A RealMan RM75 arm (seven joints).
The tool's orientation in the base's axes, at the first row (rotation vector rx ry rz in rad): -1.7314, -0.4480, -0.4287
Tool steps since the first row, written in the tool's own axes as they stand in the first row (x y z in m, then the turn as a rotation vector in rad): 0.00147, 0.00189, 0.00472, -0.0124, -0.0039, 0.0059; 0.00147, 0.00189, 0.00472, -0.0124, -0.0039, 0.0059; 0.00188, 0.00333, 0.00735, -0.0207, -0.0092, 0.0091; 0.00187, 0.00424, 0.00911, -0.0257, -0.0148, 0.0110; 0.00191, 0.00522, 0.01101, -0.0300, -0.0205, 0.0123; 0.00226, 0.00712, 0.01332, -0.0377, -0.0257, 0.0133
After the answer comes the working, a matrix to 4 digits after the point.
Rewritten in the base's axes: 0.00243, 0.00436, -0.00175, -0.0124, 0.0057, -0.0043; 0.00243, 0.00436, -0.00175, -0.0124, 0.0057, -0.0043; 0.00364, 0.00669, -0.00326, -0.0221, 0.0093, -0.0047; 0.00417, 0.00824, -0.00437, -0.0292, 0.0119, -0.0030; 0.00479, 0.00992, -0.00555, -0.0357, 0.0140, -0.0007; 0.00617, 0.01184, -0.00741, -0.0449, 0.0154, -0.0004
The tool's axes in the first row as the columns of a matrix, in the base's axes (rounded; the answer above uses it unrounded):
0.8562, 0.5149, 0.0427
0.0654, -0.1900, 0.9796
0.5125, -0.8359, -0.1963

